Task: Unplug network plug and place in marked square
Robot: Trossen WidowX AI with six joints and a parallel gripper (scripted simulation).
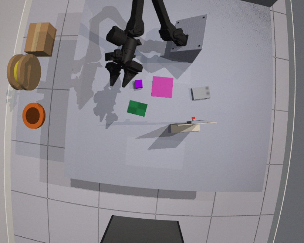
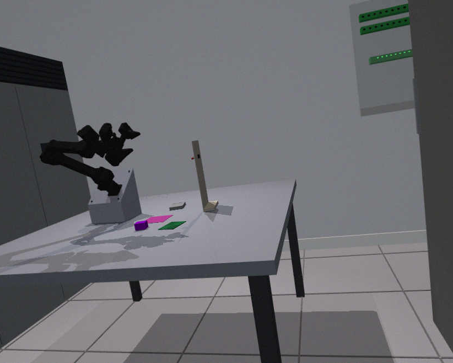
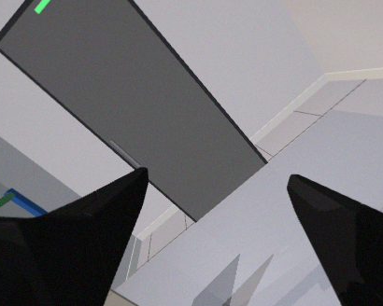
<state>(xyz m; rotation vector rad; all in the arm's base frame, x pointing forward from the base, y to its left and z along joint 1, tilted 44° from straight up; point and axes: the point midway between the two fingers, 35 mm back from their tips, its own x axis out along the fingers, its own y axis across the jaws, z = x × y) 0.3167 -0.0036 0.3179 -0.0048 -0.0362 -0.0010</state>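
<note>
My gripper tip is now 350 mm to the right of the network plug, 110 mm above it and 50 mm short of it. Also, from my gripper tip: upright panel: 360 mm to the left, 210 mm below, 70 mm ahead; magenta square: 360 mm below, 180 mm to the left, 110 mm behind; green patch: 360 mm below, 70 mm to the left, 50 mm ahead.
</note>
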